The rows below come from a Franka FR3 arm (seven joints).
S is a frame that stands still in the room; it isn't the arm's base.
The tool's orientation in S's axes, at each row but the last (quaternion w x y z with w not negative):
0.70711, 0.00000, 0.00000, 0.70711
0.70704, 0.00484, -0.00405, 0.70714
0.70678, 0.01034, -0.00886, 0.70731
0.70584, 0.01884, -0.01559, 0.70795
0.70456, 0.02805, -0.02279, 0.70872
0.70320, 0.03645, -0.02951, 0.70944
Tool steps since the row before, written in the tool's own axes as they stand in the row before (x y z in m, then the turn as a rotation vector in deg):
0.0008, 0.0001, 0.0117, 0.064, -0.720, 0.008
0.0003, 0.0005, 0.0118, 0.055, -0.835, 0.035
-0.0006, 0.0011, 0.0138, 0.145, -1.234, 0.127
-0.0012, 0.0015, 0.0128, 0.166, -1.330, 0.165
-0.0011, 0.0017, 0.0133, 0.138, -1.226, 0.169
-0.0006, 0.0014, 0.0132, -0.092, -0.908, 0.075
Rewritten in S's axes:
-0.0001, 0.0008, 0.0117, 0.720, 0.064, 0.008
-0.0005, 0.0002, 0.0118, 0.835, 0.055, 0.035
-0.0011, -0.0010, 0.0138, 1.234, 0.142, 0.128
-0.0014, -0.0018, 0.0127, 1.330, 0.162, 0.167
-0.0016, -0.0021, 0.0132, 1.226, 0.133, 0.170
-0.0013, -0.0018, 0.0131, 0.909, -0.090, 0.058

